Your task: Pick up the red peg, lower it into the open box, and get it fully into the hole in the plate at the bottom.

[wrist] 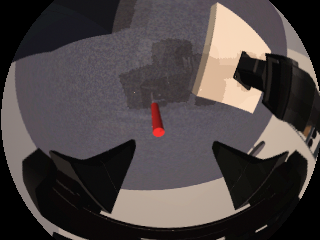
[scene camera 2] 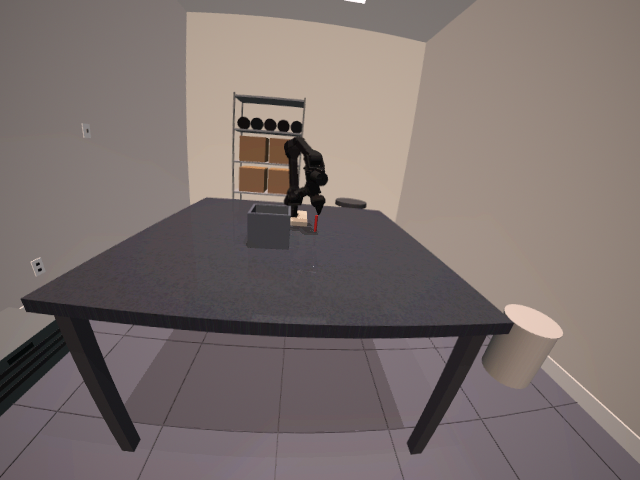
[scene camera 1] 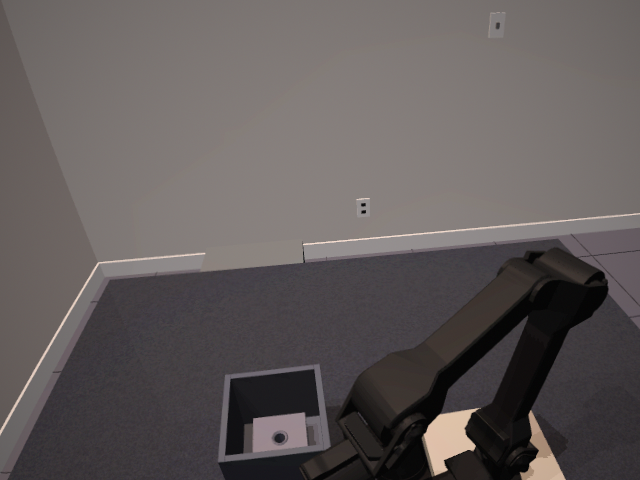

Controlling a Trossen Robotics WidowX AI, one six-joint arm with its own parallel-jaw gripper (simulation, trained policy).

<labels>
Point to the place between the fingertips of my gripper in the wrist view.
At 175, 145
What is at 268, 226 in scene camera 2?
A grey box.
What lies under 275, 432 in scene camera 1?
A light plate.
</labels>
